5 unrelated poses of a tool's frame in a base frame.
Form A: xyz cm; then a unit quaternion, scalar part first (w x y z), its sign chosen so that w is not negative.
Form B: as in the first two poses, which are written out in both.
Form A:
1: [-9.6 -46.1 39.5 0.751 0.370 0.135 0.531]
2: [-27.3 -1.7 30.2 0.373 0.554 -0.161 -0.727]
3: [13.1 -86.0 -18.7 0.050 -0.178 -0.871 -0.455]
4: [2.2 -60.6 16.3 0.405 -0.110 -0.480 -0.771]
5: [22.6 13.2 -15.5 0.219 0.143 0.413 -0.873]
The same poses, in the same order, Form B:
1: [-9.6 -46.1 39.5 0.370 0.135 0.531 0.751]
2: [-27.3 -1.7 30.2 0.554 -0.161 -0.727 0.373]
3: [13.1 -86.0 -18.7 -0.178 -0.871 -0.455 0.050]
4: [2.2 -60.6 16.3 -0.110 -0.480 -0.771 0.405]
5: [22.6 13.2 -15.5 0.143 0.413 -0.873 0.219]
